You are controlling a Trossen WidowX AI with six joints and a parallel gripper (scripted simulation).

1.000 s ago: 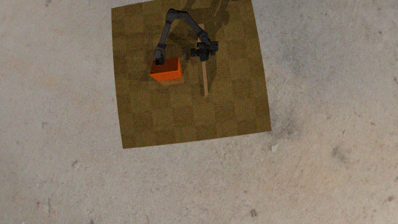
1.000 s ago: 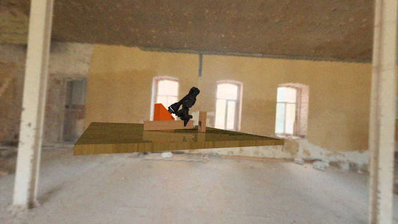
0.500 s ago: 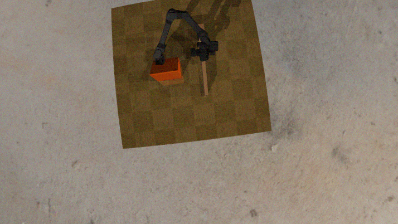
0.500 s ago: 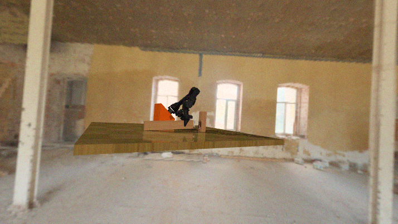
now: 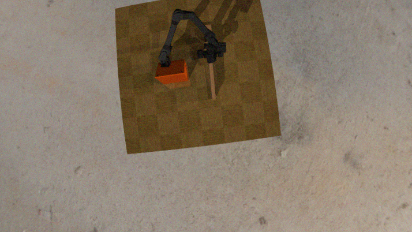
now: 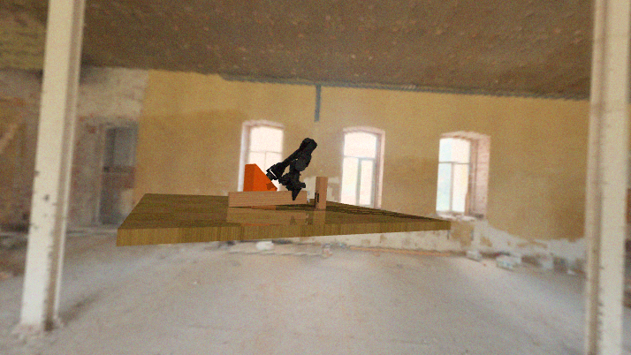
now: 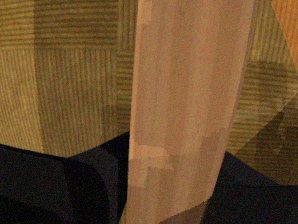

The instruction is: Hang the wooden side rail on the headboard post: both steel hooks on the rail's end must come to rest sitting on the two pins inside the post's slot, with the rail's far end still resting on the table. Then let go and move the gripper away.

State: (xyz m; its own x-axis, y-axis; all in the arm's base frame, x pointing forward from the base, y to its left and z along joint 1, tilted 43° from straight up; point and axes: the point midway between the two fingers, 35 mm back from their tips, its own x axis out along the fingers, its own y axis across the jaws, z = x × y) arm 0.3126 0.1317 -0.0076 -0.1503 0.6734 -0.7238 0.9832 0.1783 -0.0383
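My gripper tip is now 170 mm to the right of the headboard post, 40 mm below it and 20 mm past it.
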